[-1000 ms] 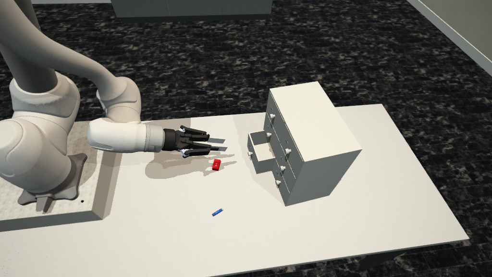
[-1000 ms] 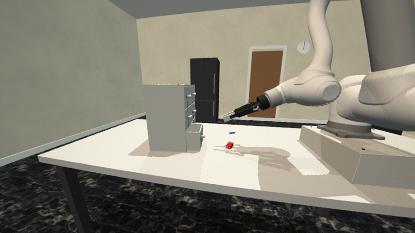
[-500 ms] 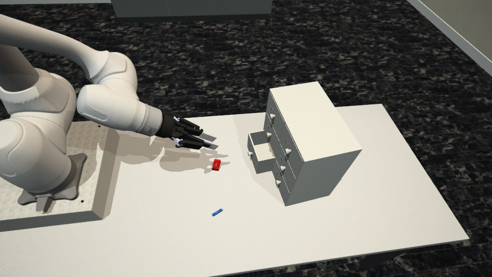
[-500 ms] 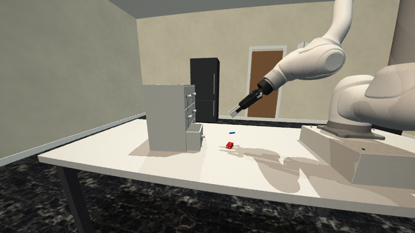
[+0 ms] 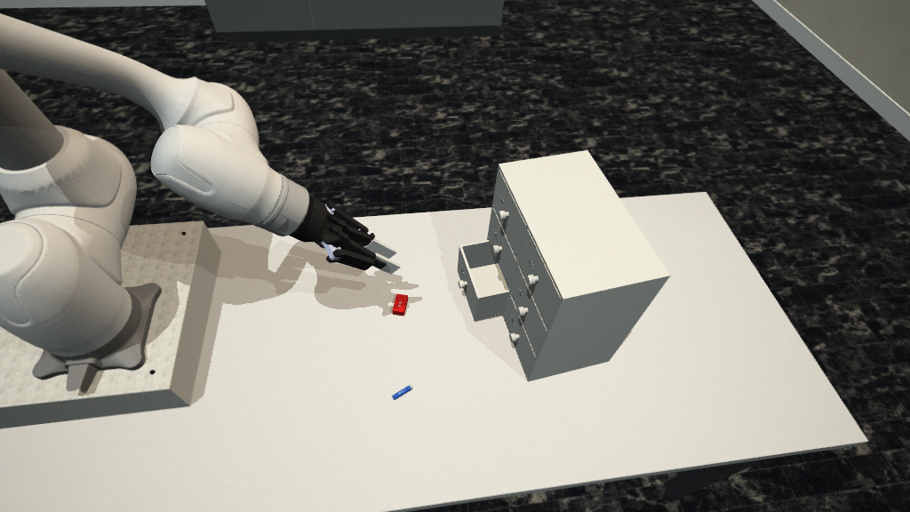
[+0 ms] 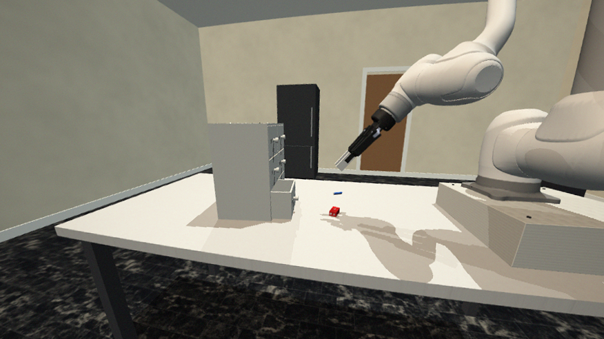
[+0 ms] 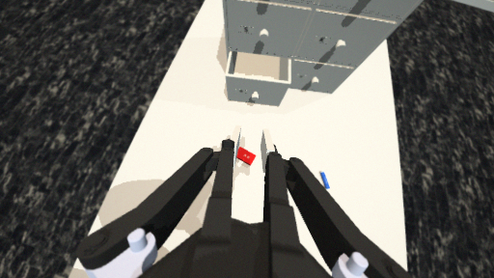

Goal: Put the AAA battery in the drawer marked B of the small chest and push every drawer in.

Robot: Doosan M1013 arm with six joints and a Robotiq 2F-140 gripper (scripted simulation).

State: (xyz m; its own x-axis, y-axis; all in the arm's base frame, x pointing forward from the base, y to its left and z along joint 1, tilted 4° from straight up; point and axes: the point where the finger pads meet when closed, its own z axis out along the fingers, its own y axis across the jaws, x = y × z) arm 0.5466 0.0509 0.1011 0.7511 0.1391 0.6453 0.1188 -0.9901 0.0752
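The blue AAA battery is 20 cm to the right of my hand, 20 cm below it and 2 cm ahead of it. Also, from my hand: red block (19 cm below, 3 cm ahead, 1 cm to the left).
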